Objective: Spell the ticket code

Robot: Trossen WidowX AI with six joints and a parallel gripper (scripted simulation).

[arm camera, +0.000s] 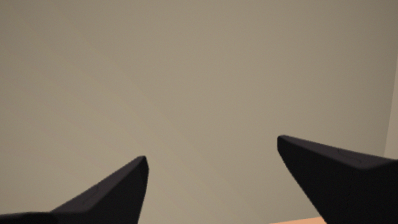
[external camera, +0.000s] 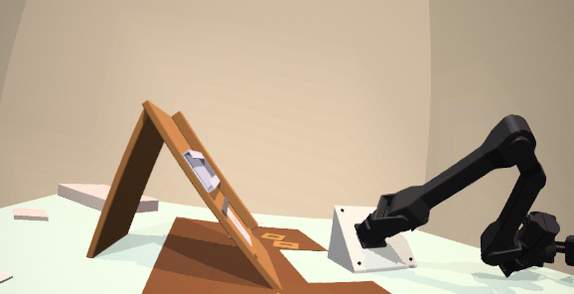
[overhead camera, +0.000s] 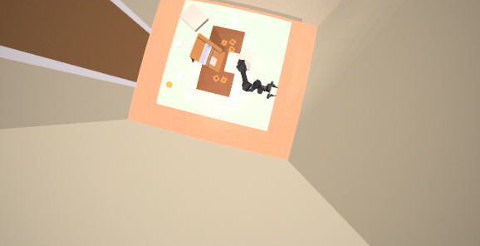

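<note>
My gripper tip is now 650 mm short of the orange letter tile, 500 mm to the left of it and 70 mm above it. Also, from my gripper tip: brown mat 620 mm ahead, 290 mm to the right, 70 mm below; then white ticket 720 mm ahead, 240 mm to the right, 10 mm above; then block 1170 mm ahead, 440 mm to the right, 70 mm below.
</note>
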